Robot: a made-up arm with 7 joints. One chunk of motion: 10 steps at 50 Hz.
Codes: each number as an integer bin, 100 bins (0 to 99) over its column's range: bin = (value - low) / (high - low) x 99, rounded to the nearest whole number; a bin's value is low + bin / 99 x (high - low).
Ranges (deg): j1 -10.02..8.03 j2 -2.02..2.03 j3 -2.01..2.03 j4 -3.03..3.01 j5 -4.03..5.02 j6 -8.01..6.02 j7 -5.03..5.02
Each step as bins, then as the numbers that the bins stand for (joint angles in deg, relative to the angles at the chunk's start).
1 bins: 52 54 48 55 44 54 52
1 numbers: -0.54 0.19 -0.05 0.33 -0.01 -0.36 0.25
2 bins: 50 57 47 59 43 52 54
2 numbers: -0.90 0.31 -0.09 0.57 -0.10 -0.64 0.45
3 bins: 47 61 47 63 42 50 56
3 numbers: -1.45 0.48 -0.09 0.81 -0.19 -0.92 0.65
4 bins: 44 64 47 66 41 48 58
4 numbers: -2.00 0.60 -0.09 1.00 -0.28 -1.21 0.86
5 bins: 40 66 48 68 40 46 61
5 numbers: -2.73 0.68 -0.05 1.12 -0.37 -1.49 1.16
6 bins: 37 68 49 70 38 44 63
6 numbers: -3.27 0.76 -0.01 1.24 -0.56 -1.77 1.37
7 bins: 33 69 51 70 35 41 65
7 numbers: -4.00 0.80 0.07 1.24 -0.83 -2.20 1.57
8 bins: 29 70 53 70 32 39 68
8 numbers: -4.73 0.84 0.15 1.24 -1.10 -2.48 1.87
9 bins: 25 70 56 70 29 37 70
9 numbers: -5.46 0.84 0.28 1.24 -1.38 -2.77 2.08
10 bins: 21 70 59 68 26 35 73
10 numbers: -6.19 0.84 0.40 1.12 -1.65 -3.05 2.38
